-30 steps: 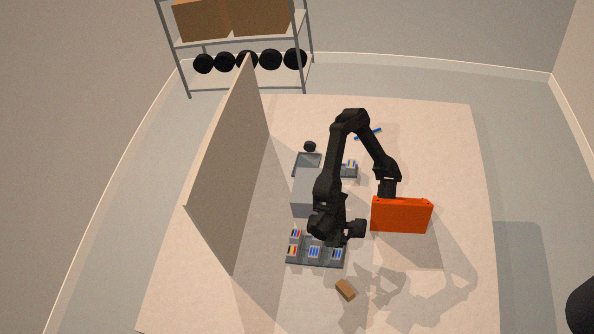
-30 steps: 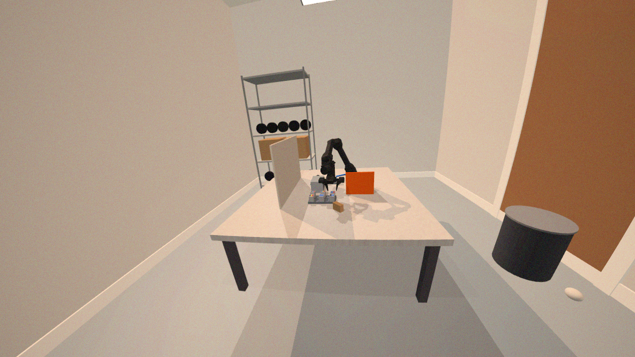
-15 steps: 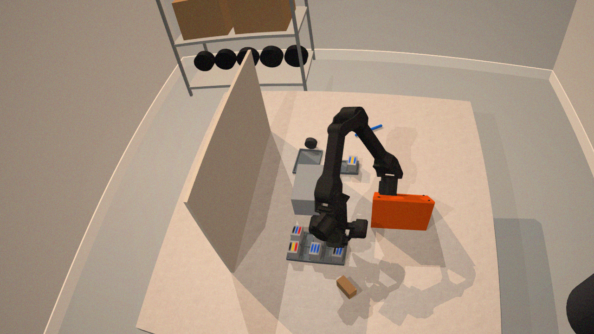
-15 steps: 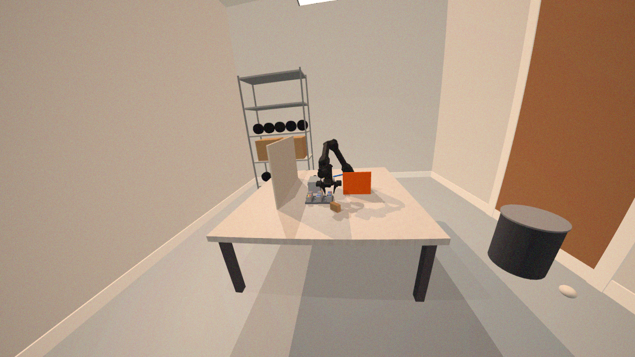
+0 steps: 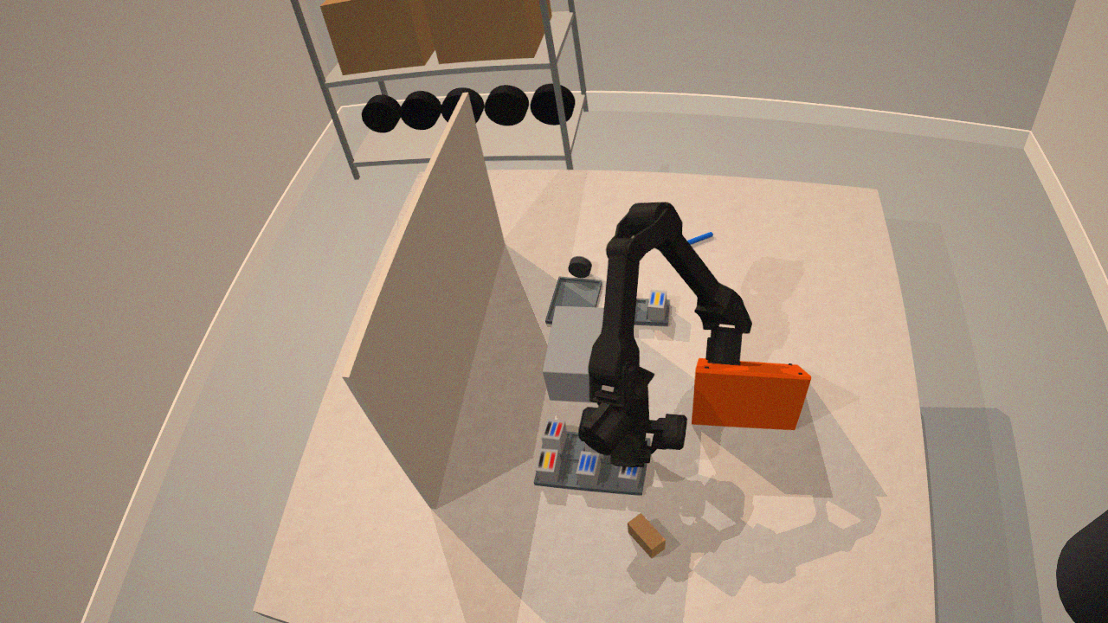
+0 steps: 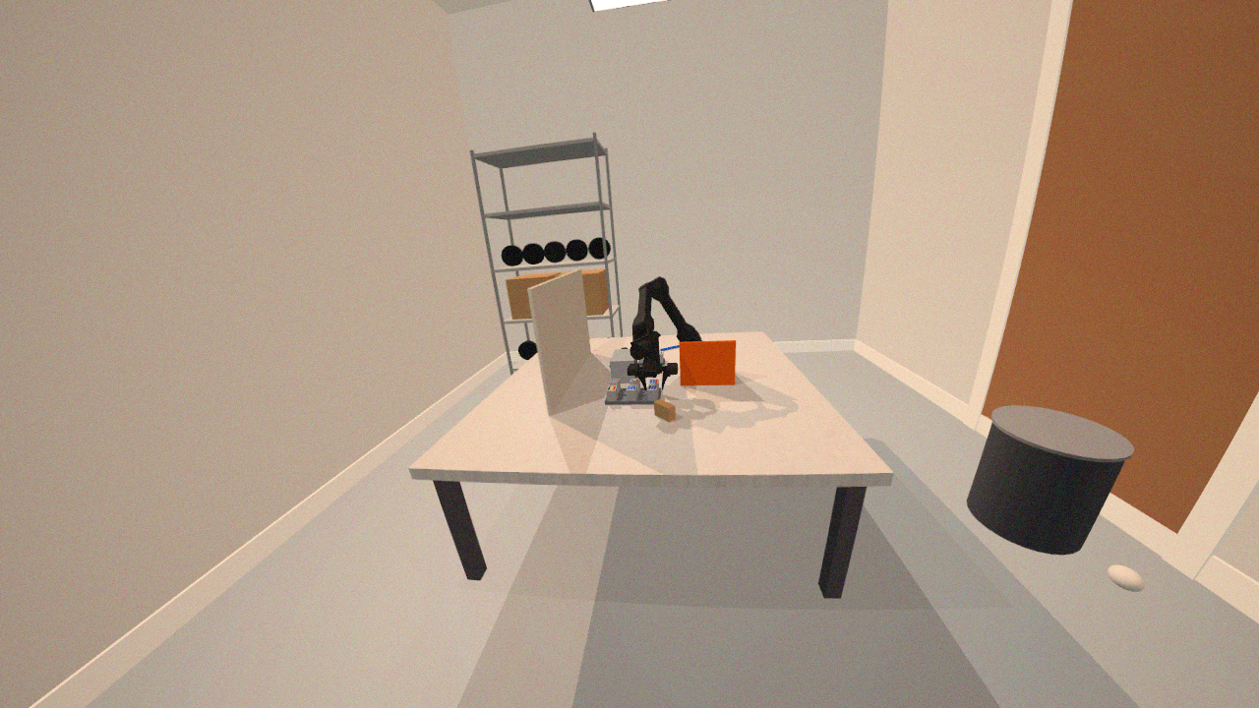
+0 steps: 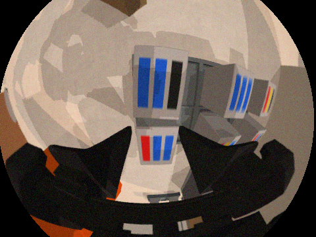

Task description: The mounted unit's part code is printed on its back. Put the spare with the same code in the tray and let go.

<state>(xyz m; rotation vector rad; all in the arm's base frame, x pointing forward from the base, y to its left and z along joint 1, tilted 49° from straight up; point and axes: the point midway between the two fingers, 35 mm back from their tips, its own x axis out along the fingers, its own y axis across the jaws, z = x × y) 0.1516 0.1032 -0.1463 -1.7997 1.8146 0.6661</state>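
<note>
Right now the grey tray is 18 cm ahead of my gripper tip, 36 cm to the right of it and 1 cm below it. The rest, counted from my gripper tip: mounted unit: 14 cm ahead, 18 cm to the right, 3 cm above; brown block: 5 cm behind, 18 cm to the left, 1 cm above; upright panel: 37 cm ahead, 18 cm to the right, 21 cm above.
</note>
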